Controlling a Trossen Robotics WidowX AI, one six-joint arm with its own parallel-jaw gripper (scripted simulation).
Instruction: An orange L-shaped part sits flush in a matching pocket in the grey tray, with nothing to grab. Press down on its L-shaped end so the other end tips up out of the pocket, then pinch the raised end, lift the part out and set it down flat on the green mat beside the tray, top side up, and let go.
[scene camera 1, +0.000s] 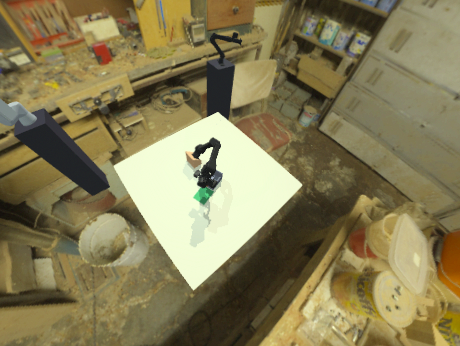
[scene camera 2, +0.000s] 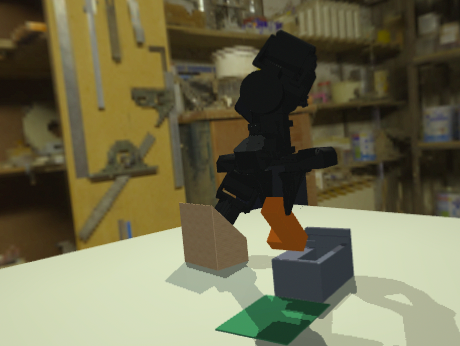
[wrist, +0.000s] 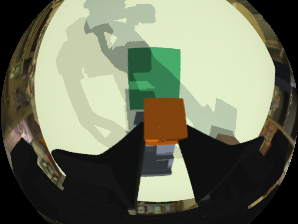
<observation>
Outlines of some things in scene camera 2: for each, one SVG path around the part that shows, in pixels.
My gripper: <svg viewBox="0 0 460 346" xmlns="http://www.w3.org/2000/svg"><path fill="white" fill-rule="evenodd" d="M252 117L252 124L248 124L249 137L244 139L233 150L234 153L219 156L216 162L217 173L233 172L234 169L240 169L242 174L239 174L239 176L246 178L253 185L263 205L266 197L273 197L272 169L265 169L269 166L285 166L285 171L278 173L283 184L285 215L288 216L291 214L305 174L311 172L311 169L322 169L337 165L337 153L333 147L308 148L298 150L298 153L295 153L295 146L291 146L290 127L293 127L293 120L289 120L288 114Z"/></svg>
An orange L-shaped part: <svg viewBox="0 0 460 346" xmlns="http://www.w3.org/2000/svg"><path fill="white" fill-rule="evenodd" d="M266 197L260 212L271 227L266 242L272 249L304 251L308 236L292 211L290 215L285 215L283 197Z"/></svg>
</observation>
